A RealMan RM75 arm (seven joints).
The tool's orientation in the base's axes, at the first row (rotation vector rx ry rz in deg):
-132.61 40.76 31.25
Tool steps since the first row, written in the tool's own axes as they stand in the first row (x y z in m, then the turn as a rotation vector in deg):
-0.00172 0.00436 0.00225 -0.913 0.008 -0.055
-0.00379 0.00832 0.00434 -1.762 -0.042 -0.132
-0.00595 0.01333 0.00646 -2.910 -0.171 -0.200
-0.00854 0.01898 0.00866 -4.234 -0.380 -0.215
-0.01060 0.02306 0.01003 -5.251 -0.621 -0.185
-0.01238 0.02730 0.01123 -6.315 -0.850 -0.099
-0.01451 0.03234 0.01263 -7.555 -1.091 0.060
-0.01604 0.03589 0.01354 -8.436 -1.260 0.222
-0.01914 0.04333 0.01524 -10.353 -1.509 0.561
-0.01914 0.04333 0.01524 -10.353 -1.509 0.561
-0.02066 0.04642 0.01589 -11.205 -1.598 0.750
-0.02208 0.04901 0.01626 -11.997 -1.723 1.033
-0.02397 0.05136 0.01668 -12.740 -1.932 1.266
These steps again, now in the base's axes. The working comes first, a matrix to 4 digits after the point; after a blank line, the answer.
The tool's axes in the first row as the columns of a matrix, in the base's axes (used below as rounded here):
0.7665 -0.6131 -0.1912
-0.3438 -0.6432 0.6842
-0.5425 -0.4587 -0.7038

-0.00442 -0.00067 -0.00265 -0.694 0.271 0.530
-0.00884 -0.00108 -0.00481 -1.300 0.542 1.068
-0.01397 -0.00211 -0.00743 -2.087 0.974 1.798
-0.01984 -0.00335 -0.01017 -2.971 1.553 2.623
-0.02418 -0.00433 -0.01189 -3.609 2.078 3.264
-0.02837 -0.00562 -0.01371 -4.300 2.650 3.885
-0.03336 -0.00717 -0.01585 -5.133 3.340 4.557
-0.03689 -0.00831 -0.01729 -5.736 3.863 4.998
-0.04415 -0.01086 -0.02022 -7.118 4.914 5.914
-0.04415 -0.01086 -0.02022 -7.118 4.914 5.914
-0.04733 -0.01188 -0.02127 -7.752 5.393 6.284
-0.05008 -0.01281 -0.02195 -8.337 5.940 6.572
-0.05305 -0.01338 -0.02229 -8.823 6.489 6.907

